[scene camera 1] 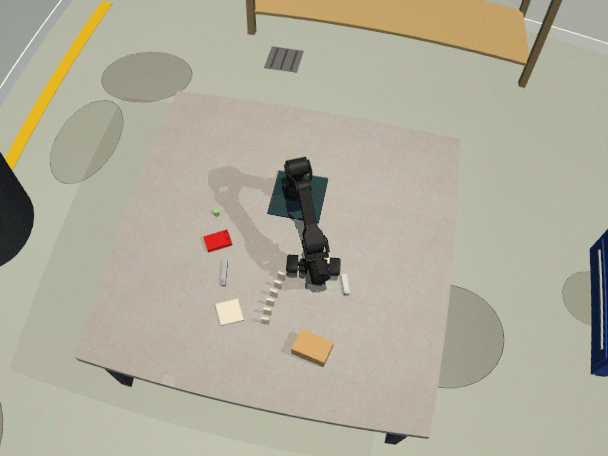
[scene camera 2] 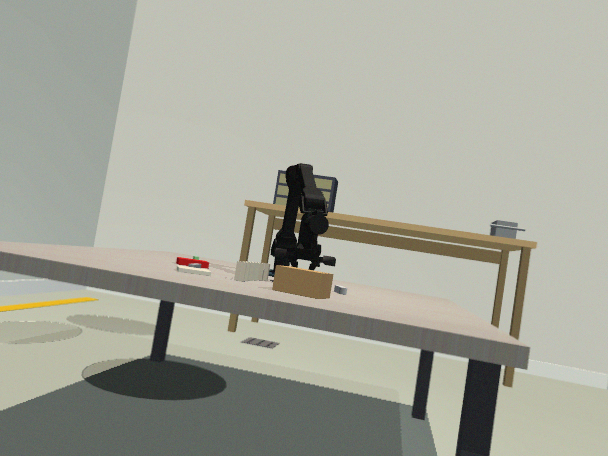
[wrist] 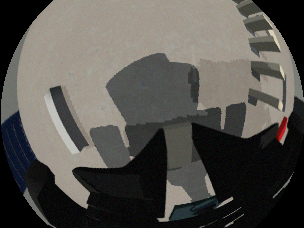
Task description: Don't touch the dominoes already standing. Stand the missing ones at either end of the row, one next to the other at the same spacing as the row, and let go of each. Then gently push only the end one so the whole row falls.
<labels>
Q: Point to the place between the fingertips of my gripper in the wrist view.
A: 177, 130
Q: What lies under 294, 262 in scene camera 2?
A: My gripper.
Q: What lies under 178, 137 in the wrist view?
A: A domino.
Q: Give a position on a tan box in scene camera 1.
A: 308, 346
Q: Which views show the tan box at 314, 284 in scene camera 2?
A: Scene camera 1 and scene camera 2 only.
</labels>
